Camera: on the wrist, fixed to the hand. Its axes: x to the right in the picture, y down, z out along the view.
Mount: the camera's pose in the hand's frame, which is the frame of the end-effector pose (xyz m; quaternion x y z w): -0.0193 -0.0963 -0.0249 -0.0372 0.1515 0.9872 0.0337
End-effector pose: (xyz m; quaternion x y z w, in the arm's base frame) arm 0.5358 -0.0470 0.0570 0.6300 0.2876 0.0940 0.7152
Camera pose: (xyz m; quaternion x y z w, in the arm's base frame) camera 0.4849 -0.0536 -0.0304 -0.2643 0.5074 -0.8154 0.0888
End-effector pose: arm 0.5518 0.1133 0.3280 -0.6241 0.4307 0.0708 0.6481
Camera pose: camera 0.5888 0.0799 0.4162 -0.3693 -0.7261 -0.5636 0.1365
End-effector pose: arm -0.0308 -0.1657 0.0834 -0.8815 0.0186 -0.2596 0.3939
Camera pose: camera -0.0758 -0.1118 0.1565 0.0133 0.9402 0.2473 0.2339
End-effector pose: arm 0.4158 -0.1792 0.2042 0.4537 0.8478 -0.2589 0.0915
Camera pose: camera 0.3502 -0.2239 0.2672 0.8880 -0.3958 0.1819 0.1471
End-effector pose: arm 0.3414 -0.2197 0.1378 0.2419 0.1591 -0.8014 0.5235
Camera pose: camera 0.2652 -0.1537 0.1279 0.2671 -0.1243 0.5323 0.7936
